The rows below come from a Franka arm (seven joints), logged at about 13 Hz.
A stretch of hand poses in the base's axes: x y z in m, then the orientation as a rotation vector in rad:
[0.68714 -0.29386 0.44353 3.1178 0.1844 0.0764]
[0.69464 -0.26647 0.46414 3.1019 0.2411 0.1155]
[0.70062 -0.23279 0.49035 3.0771 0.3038 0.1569]
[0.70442 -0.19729 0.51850 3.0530 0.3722 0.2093]
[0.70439 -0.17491 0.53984 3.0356 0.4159 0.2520]
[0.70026 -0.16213 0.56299 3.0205 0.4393 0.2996]
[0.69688 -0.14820 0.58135 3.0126 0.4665 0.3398]
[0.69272 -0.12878 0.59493 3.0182 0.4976 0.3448]
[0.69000 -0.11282 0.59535 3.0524 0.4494 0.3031]
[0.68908 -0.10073 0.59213 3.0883 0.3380 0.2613]
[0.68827 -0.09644 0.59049 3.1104 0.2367 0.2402]
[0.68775 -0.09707 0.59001 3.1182 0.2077 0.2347]
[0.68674 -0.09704 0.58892 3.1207 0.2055 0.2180]
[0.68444 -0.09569 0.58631 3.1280 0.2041 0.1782]
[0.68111 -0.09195 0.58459 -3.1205 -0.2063 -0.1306]
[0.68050 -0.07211 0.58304 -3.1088 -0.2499 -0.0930]
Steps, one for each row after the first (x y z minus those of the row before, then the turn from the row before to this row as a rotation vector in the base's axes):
[0.00750 0.02739 0.02061 -0.0102 -0.0256 0.0369]
[0.00598 0.03368 0.02621 -0.0168 -0.0280 0.0413]
[0.00380 0.03550 0.02815 -0.0123 -0.0348 0.0457]
[-0.00003 0.02238 0.02134 -0.0071 -0.0284 0.0298]
[-0.00413 0.01278 0.02315 -0.0045 -0.0319 0.0168]
[-0.00338 0.01393 0.01836 0.0022 -0.0256 0.0192]
[-0.00416 0.01942 0.01358 0.0089 -0.0004 0.0206]
[-0.00272 0.01596 0.00042 0.0208 0.0313 -0.0325]
[-0.00092 0.01209 -0.00322 0.0206 0.0297 -0.0726]
[-0.00081 0.00429 -0.00164 0.0149 0.0149 -0.0649]
[-0.00052 -0.00063 -0.00048 0.0064 0.0041 -0.0184]
[-0.00101 0.00003 -0.00109 0.0005 0.0108 -0.0015]
[-0.00230 0.00135 -0.00261 0.0030 0.0259 -0.0010]
[-0.00333 0.00374 -0.00172 0.0113 0.0309 0.0024]
[-0.00061 0.01984 -0.00155 0.0070 0.0242 0.0289]

